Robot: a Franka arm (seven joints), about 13 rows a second.
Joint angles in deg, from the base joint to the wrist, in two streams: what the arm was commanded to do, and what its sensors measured. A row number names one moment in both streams.
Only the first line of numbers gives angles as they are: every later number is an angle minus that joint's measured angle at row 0.
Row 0, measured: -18.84 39.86 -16.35 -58.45 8.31 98.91 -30.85
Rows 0 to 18, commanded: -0.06 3.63 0.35 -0.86 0.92 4.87 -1.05; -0.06 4.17 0.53 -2.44 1.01 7.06 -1.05; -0.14 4.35 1.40 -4.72 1.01 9.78 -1.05; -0.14 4.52 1.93 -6.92 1.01 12.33 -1.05; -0.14 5.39 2.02 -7.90 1.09 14.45 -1.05; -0.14 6.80 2.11 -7.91 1.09 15.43 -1.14; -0.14 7.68 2.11 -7.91 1.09 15.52 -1.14; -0.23 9.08 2.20 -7.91 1.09 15.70 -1.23; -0.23 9.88 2.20 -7.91 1.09 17.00 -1.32; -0.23 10.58 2.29 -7.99 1.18 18.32 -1.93; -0.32 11.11 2.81 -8.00 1.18 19.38 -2.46; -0.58 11.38 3.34 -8.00 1.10 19.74 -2.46; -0.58 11.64 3.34 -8.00 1.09 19.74 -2.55; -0.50 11.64 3.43 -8.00 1.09 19.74 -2.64; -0.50 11.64 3.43 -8.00 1.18 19.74 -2.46; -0.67 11.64 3.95 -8.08 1.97 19.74 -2.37; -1.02 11.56 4.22 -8.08 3.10 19.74 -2.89; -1.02 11.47 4.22 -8.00 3.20 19.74 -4.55; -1.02 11.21 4.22 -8.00 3.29 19.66 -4.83
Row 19, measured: -0.05 11.86 3.22 -7.78 1.97 19.17 -2.51
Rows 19 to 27, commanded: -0.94 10.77 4.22 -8.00 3.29 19.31 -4.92; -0.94 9.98 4.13 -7.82 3.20 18.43 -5.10; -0.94 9.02 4.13 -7.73 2.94 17.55 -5.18; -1.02 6.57 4.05 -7.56 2.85 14.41 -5.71; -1.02 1.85 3.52 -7.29 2.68 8.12 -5.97; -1.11 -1.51 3.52 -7.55 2.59 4.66 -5.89; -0.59 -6.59 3.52 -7.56 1.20 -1.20 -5.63; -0.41 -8.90 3.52 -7.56 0.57 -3.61 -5.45; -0.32 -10.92 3.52 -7.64 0.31 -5.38 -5.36
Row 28, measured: -0.38 -4.81 2.85 -4.82 1.45 -1.68 -4.75
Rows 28 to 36, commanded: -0.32 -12.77 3.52 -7.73 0.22 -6.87 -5.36; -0.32 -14.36 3.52 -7.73 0.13 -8.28 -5.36; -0.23 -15.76 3.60 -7.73 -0.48 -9.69 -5.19; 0.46 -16.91 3.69 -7.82 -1.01 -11.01 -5.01; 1.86 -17.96 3.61 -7.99 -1.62 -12.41 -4.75; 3.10 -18.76 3.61 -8.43 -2.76 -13.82 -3.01; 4.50 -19.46 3.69 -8.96 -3.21 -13.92 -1.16; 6.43 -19.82 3.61 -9.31 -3.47 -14.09 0.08; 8.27 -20.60 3.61 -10.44 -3.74 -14.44 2.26
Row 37, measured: 4.86 -17.63 3.57 -6.53 -2.04 -13.96 -1.57
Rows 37 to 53, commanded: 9.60 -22.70 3.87 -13.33 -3.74 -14.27 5.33; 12.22 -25.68 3.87 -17.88 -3.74 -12.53 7.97; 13.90 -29.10 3.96 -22.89 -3.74 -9.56 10.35; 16.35 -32.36 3.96 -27.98 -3.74 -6.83 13.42; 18.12 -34.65 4.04 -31.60 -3.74 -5.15 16.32; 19.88 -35.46 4.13 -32.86 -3.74 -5.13 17.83; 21.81 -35.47 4.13 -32.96 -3.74 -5.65 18.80; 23.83 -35.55 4.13 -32.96 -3.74 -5.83 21.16; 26.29 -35.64 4.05 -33.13 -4.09 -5.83 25.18; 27.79 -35.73 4.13 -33.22 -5.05 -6.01 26.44; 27.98 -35.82 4.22 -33.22 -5.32 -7.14 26.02; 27.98 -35.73 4.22 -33.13 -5.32 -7.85 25.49; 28.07 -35.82 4.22 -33.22 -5.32 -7.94 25.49; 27.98 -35.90 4.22 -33.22 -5.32 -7.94 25.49; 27.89 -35.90 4.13 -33.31 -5.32 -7.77 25.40; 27.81 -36.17 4.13 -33.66 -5.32 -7.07 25.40; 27.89 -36.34 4.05 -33.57 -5.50 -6.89 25.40
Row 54, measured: 28.00 -33.85 3.88 -31.31 -4.69 -7.82 25.01
